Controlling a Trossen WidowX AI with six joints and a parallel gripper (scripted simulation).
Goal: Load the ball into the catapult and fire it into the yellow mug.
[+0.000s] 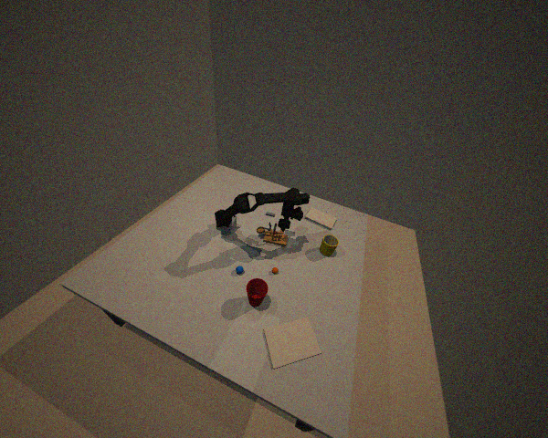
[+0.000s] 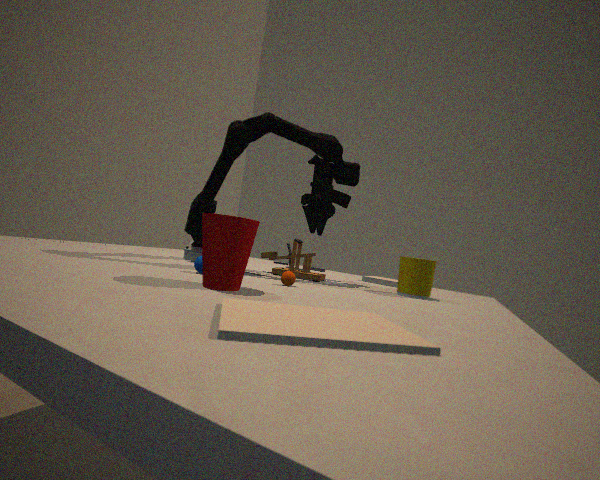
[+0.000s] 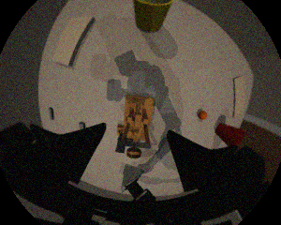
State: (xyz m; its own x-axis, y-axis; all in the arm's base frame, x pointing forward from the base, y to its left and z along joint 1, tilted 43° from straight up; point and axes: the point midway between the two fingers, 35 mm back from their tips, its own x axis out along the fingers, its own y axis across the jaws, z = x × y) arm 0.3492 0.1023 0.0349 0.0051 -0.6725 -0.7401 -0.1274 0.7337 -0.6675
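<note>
My gripper tip is now 40 mm short of the orange ball, 230 mm to the left of it and 110 mm above it. The rest, counted from my gripper tip: wooden catapult: 70 mm behind, 80 mm below; yellow mug: 280 mm ahead, 40 mm to the left, 100 mm below; blue ball: 130 mm behind, 300 mm to the right, 110 mm below.
</note>
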